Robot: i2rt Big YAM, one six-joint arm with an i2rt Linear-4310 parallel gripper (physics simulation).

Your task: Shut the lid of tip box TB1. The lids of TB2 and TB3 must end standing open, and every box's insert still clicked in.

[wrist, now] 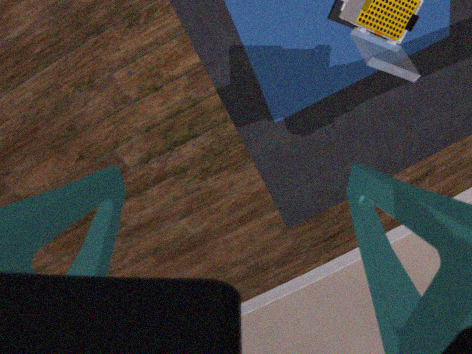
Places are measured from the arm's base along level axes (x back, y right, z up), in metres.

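Pixels of known places: gripper, between the fingertips: [235,177].
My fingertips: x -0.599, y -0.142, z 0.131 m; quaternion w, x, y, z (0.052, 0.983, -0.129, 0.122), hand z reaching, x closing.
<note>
Behind a point stands the place of what it marks.
A tip box [355,11] @[y -0.258, x -0.288, z -0.294 m] shows in part at the top right, cut off by the upper edge of the view. Its yellow insert [390,19] @[y -0.289, x -0.221, z -0.285 m] sits in it, and looks seated as far as it shows. Its clear lid [385,55] @[y -0.337, x -0.254, z -0.251 m] stands open, off the box's lower side. No label shows, so I cannot read which box it is. The other two boxes do not show. My gripper [235,177] @[y -0.142, x -0.599, z 0.131 m] is open with its teal fingers wide apart and nothing between them. It hangs over the wooden table and the mat's corner, to the lower left of the box.
A blue mat [300,95] @[y -0.416, x -0.395, z -0.342 m] with a dark grey border [280,175] @[y -0.622, x -0.474, z -0.345 m] lies on the wooden table [125,120]. Dark shadows fall across the mat. A pale table edge strip [300,287] runs along the lower right, with a beige surface [310,320] beyond it.
</note>
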